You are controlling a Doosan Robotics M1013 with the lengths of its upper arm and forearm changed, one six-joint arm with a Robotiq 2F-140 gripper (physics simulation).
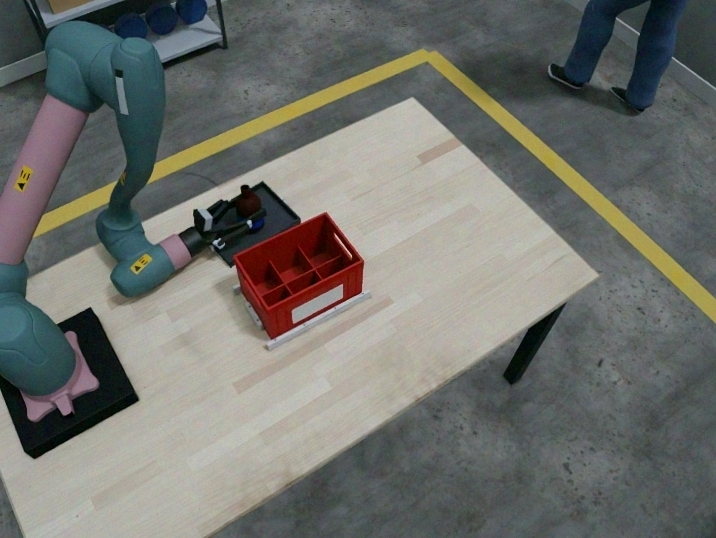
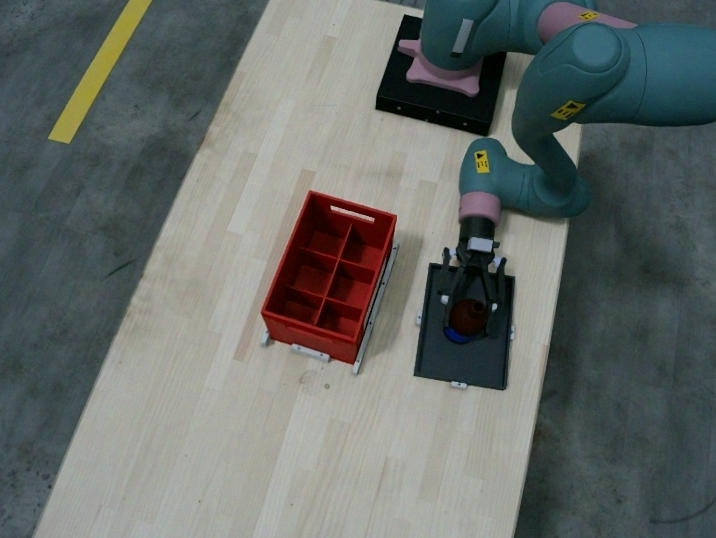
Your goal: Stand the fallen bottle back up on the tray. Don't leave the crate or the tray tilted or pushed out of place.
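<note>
The dark red-brown bottle [image 1: 248, 204] [image 2: 467, 318] with a blue lower part stands about upright over the black tray [image 1: 281, 203] [image 2: 463, 367], its neck pointing up. My gripper [image 1: 251, 207] [image 2: 467, 323] reaches in low and level from the robot's side and is shut on the bottle's round body, one finger on each side. Whether the bottle's base touches the tray is hard to tell. The tray looks flat, between small light blocks. The red crate [image 1: 345, 283] [image 2: 309, 333] stands upright beside the tray, with its six compartments empty.
Light rails [image 1: 319, 321] [image 2: 377, 306] run along the crate's base. The robot's black base plate [image 1: 112, 370] [image 2: 437, 109] stands on the wooden table [image 1: 463, 248] [image 2: 231, 433]. The tray lies near one long table edge. A person [image 1: 648, 63] stands on the floor beyond the table.
</note>
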